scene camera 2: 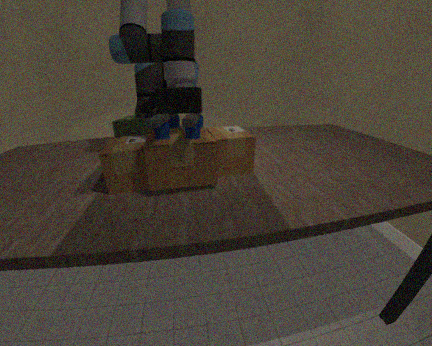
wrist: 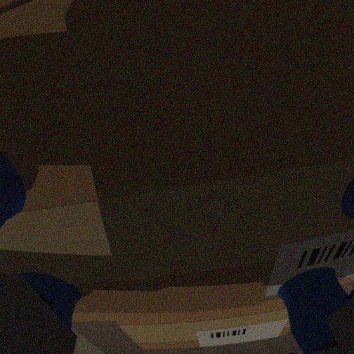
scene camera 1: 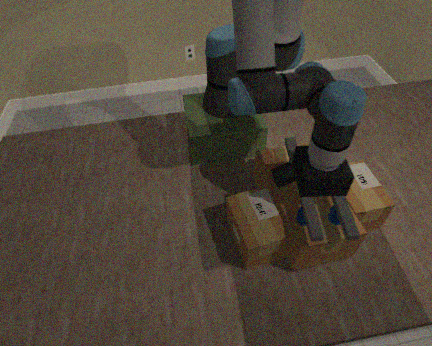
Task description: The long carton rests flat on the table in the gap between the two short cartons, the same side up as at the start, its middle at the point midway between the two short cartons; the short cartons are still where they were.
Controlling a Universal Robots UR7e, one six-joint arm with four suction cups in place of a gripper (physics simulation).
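Frame: origin at the arm's base, x up, y left, z back, level; centimetres.
Seen in the pictures: arm's base, origin of the base link: (scene camera 2: pixel 152 115) (scene camera 1: pixel 226 104).
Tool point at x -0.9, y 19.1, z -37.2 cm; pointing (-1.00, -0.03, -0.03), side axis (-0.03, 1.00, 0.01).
Observation:
Pixels of each thing's top centre, then the offset from my tool point to it. Level surfaces: height alone.
- long carton, middle of its top: (scene camera 1: pixel 304 186) (scene camera 2: pixel 177 128) dx +1.8, dy -1.6, dz +2.1 cm
- table, its level: dx -9.8 cm
- short carton, middle of its top: (scene camera 1: pixel 256 215) (scene camera 2: pixel 125 142) dx +0.2, dy -13.6, dz -4.7 cm
The long carton (scene camera 1: pixel 324 254) (scene camera 2: pixel 182 167) (wrist: pixel 200 125) is level in the gap between the two short cartons. Its underside is at or very near the table (scene camera 1: pixel 125 240) (scene camera 2: pixel 325 185); a thin dark line runs below it, so I cannot tell full contact. Its top is about level with theirs. One short carton (scene camera 1: pixel 260 235) (scene camera 2: pixel 120 172) stands upright at its left, the other (scene camera 1: pixel 376 200) (scene camera 2: pixel 237 154) at its right, both on the table. Side gaps are very narrow or hidden. My gripper (scene camera 1: pixel 319 216) (scene camera 2: pixel 177 132) has its blue suction cups on the long carton's top and holds it.
A green block (scene camera 1: pixel 197 120) (scene camera 2: pixel 131 125) stands behind the cartons, under the arm. A short carton's barcode label (wrist: pixel 222 334) shows at the bottom of the wrist view. The table's front edge (scene camera 2: pixel 200 250) lies in front of the cartons.

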